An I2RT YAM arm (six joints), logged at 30 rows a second.
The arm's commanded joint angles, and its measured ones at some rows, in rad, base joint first. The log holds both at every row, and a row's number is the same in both.
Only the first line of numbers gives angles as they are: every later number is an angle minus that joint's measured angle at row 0.
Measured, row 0:
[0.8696, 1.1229, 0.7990, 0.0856, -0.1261, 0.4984]
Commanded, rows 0 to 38:
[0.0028, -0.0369, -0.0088, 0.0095, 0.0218, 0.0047]
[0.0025, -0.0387, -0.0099, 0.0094, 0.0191, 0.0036]
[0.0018, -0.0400, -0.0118, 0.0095, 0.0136, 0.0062]
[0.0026, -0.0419, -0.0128, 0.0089, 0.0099, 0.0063]
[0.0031, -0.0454, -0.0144, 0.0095, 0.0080, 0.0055]
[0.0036, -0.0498, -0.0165, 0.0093, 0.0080, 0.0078]
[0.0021, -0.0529, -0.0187, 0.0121, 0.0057, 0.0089]
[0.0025, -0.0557, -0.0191, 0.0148, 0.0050, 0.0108]
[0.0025, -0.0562, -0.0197, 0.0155, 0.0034, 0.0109]
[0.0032, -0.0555, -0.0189, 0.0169, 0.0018, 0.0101]
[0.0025, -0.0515, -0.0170, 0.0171, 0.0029, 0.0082]
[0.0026, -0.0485, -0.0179, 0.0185, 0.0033, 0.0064]
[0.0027, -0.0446, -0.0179, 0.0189, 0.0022, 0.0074]
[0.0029, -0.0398, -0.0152, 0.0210, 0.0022, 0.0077]
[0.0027, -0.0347, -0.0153, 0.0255, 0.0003, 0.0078]
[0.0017, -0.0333, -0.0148, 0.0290, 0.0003, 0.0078]
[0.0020, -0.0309, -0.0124, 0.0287, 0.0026, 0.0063]
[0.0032, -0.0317, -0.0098, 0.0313, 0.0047, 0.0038]
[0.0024, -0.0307, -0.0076, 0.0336, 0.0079, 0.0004]
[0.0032, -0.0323, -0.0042, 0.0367, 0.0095, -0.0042]
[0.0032, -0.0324, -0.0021, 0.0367, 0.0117, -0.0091]
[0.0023, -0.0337, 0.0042, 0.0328, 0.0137, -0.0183]
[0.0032, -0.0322, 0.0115, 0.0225, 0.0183, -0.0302]
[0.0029, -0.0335, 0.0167, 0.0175, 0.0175, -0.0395]
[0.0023, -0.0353, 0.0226, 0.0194, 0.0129, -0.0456]
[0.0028, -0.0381, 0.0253, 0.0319, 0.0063, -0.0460]
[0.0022, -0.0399, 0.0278, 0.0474, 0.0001, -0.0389]
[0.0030, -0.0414, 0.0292, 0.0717, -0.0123, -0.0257]
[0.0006, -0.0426, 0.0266, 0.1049, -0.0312, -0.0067]
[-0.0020, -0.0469, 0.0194, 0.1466, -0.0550, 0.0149]
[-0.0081, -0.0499, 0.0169, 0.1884, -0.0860, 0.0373]
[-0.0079, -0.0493, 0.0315, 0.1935, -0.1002, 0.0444]
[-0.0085, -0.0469, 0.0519, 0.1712, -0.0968, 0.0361]
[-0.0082, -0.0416, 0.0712, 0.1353, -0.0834, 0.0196]
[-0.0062, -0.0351, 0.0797, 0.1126, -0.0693, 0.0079]
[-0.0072, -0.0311, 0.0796, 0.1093, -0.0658, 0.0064]
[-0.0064, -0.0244, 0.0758, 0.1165, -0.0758, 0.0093]
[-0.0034, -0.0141, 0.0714, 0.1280, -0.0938, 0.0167]
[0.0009, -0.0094, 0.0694, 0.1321, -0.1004, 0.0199]
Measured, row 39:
[-0.0130, -0.0199, 0.0011, -0.0396, -0.0427, 0.0103]
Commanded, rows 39 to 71:
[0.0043, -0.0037, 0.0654, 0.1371, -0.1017, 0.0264]
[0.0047, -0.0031, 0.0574, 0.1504, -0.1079, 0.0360]
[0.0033, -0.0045, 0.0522, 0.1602, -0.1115, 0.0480]
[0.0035, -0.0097, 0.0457, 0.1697, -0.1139, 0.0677]
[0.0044, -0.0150, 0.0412, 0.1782, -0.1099, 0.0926]
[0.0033, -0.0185, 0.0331, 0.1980, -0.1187, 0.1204]
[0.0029, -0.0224, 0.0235, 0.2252, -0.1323, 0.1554]
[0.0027, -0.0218, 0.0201, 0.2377, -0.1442, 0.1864]
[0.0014, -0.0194, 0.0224, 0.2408, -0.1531, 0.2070]
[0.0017, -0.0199, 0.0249, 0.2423, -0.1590, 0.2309]
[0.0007, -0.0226, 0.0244, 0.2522, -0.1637, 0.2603]
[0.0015, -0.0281, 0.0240, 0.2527, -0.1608, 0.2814]
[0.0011, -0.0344, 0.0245, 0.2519, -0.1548, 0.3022]
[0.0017, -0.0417, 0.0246, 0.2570, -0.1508, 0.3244]
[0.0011, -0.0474, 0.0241, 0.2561, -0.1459, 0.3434]
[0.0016, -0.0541, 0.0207, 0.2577, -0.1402, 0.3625]
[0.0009, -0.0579, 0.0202, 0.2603, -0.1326, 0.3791]
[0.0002, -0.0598, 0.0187, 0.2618, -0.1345, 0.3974]
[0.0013, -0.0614, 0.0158, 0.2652, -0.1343, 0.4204]
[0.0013, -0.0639, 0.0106, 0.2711, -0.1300, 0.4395]
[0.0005, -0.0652, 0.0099, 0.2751, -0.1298, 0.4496]
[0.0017, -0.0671, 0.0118, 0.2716, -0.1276, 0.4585]
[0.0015, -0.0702, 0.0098, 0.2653, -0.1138, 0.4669]
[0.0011, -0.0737, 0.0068, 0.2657, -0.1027, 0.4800]
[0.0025, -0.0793, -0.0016, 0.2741, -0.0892, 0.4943]
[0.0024, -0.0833, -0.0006, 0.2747, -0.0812, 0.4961]
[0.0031, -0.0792, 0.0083, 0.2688, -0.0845, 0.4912]
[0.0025, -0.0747, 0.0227, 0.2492, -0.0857, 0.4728]
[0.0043, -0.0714, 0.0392, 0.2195, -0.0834, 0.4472]
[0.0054, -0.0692, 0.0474, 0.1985, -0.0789, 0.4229]
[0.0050, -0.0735, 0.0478, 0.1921, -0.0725, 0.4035]
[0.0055, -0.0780, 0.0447, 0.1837, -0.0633, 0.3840]
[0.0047, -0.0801, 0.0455, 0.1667, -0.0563, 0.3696]
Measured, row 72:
[-0.0088, -0.0599, -0.0008, 0.1336, -0.0641, 0.4253]
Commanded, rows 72 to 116:
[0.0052, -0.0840, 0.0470, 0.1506, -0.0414, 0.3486]
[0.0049, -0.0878, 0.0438, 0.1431, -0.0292, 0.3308]
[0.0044, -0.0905, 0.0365, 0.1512, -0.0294, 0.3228]
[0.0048, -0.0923, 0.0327, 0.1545, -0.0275, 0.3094]
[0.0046, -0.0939, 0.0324, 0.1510, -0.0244, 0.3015]
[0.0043, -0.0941, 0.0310, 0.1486, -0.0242, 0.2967]
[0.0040, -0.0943, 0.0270, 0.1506, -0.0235, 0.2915]
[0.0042, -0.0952, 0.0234, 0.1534, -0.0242, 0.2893]
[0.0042, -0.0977, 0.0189, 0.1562, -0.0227, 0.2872]
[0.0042, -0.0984, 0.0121, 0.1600, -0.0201, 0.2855]
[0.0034, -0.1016, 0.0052, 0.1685, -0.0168, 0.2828]
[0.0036, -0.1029, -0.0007, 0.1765, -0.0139, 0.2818]
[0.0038, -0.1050, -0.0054, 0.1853, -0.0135, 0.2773]
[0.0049, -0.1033, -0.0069, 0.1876, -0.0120, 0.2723]
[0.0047, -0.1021, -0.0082, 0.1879, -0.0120, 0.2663]
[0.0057, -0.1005, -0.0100, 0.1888, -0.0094, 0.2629]
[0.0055, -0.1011, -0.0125, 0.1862, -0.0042, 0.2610]
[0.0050, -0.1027, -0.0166, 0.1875, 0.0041, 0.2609]
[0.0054, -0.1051, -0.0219, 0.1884, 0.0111, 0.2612]
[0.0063, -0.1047, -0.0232, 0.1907, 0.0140, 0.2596]
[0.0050, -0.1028, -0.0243, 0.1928, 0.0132, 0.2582]
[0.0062, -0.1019, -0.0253, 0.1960, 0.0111, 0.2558]
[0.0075, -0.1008, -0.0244, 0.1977, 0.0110, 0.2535]
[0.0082, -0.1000, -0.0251, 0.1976, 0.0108, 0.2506]
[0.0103, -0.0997, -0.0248, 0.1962, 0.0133, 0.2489]
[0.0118, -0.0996, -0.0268, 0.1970, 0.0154, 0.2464]
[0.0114, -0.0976, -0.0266, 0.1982, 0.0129, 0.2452]
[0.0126, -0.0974, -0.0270, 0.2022, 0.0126, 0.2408]
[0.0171, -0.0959, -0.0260, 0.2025, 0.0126, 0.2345]
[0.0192, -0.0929, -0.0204, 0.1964, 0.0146, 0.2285]
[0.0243, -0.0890, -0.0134, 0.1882, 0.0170, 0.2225]
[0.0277, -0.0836, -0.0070, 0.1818, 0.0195, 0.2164]
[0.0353, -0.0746, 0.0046, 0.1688, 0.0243, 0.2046]
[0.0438, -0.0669, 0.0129, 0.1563, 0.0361, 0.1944]
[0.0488, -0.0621, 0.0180, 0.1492, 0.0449, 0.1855]
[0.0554, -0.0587, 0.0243, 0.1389, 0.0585, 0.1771]
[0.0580, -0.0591, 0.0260, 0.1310, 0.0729, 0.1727]
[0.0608, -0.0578, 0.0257, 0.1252, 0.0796, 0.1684]
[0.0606, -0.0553, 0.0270, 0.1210, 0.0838, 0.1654]
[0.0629, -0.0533, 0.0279, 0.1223, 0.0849, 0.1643]
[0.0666, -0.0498, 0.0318, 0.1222, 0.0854, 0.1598]
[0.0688, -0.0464, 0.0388, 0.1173, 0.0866, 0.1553]
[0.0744, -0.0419, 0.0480, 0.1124, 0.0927, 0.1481]
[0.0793, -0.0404, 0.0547, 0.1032, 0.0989, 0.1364]
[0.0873, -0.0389, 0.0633, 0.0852, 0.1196, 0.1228]
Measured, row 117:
[0.0675, -0.0359, 0.0008, 0.0763, 0.0752, 0.1797]
